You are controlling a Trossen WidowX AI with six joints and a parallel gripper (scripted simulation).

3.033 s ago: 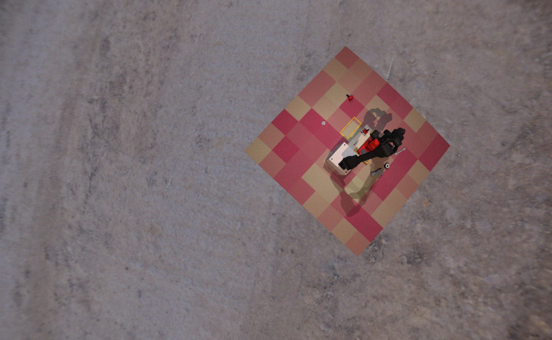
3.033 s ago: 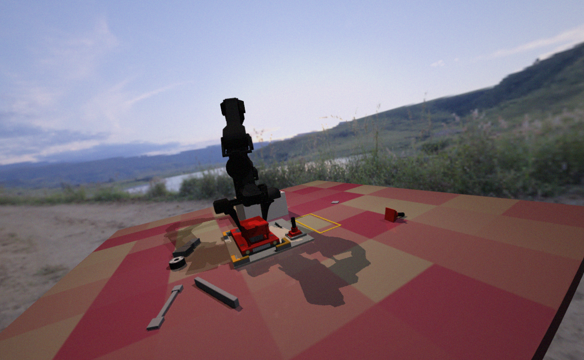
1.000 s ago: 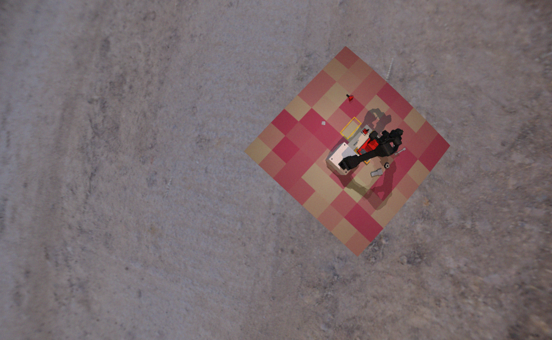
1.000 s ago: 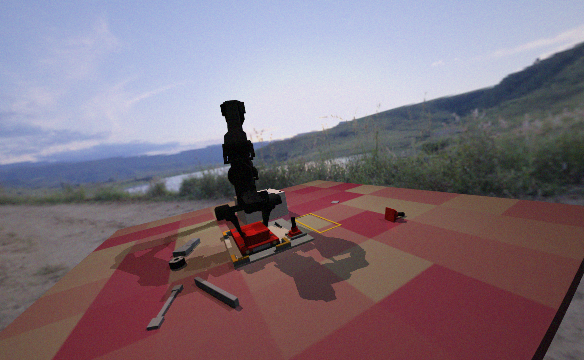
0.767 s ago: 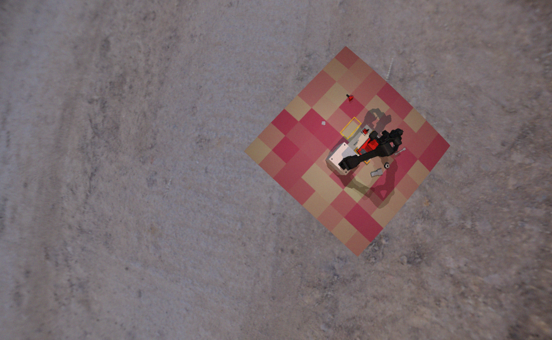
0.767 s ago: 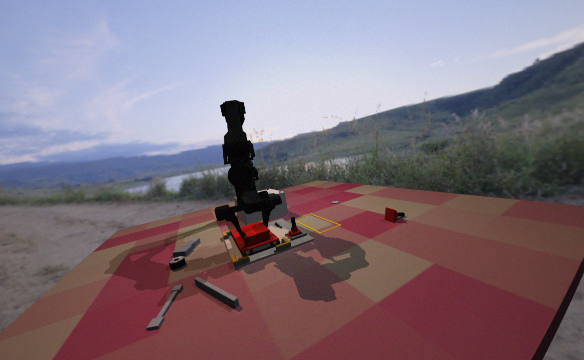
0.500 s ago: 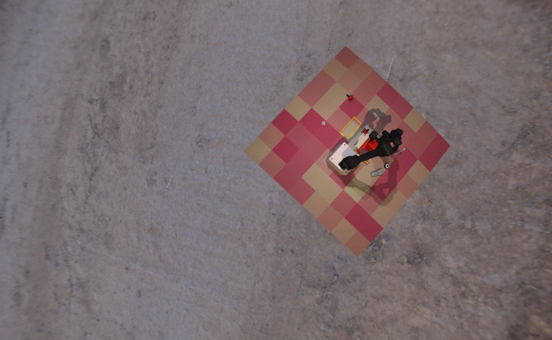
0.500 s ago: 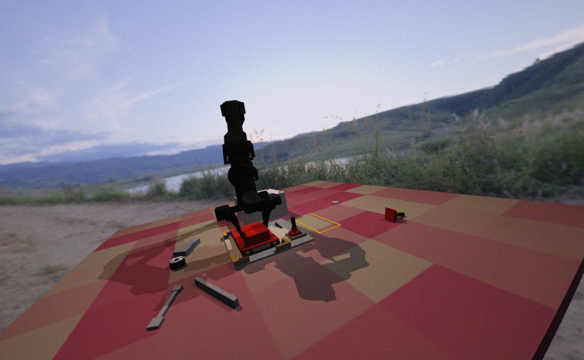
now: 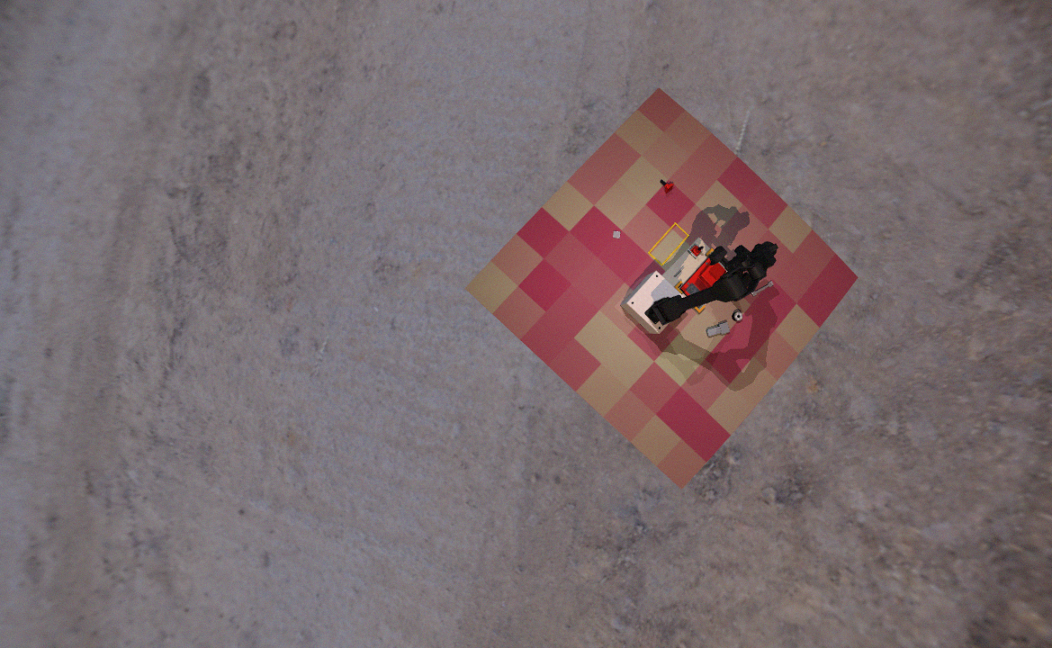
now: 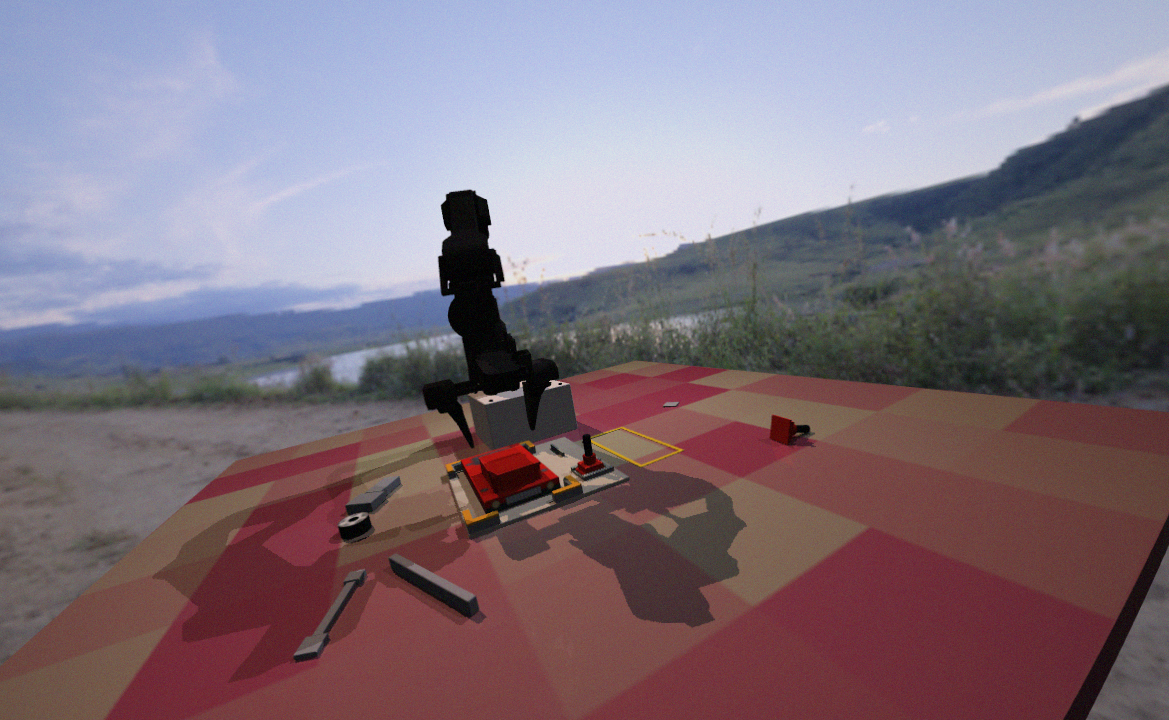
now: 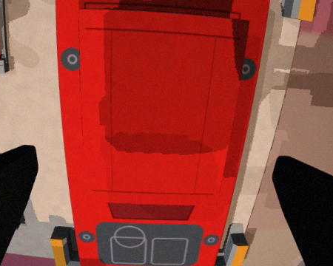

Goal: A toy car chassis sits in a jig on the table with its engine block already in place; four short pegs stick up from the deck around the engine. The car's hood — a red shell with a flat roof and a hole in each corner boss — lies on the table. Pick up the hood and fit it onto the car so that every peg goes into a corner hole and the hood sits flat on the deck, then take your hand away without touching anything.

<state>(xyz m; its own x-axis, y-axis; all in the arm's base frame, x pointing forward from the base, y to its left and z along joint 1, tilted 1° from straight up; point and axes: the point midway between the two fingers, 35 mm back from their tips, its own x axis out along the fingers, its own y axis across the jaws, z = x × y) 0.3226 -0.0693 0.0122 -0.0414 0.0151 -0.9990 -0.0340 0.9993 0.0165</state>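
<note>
The red hood lies 40 mm below my gripper tip. Round my gripper tip: grey bar 170 mm ahead, 130 mm to the right, 70 mm below.
</note>
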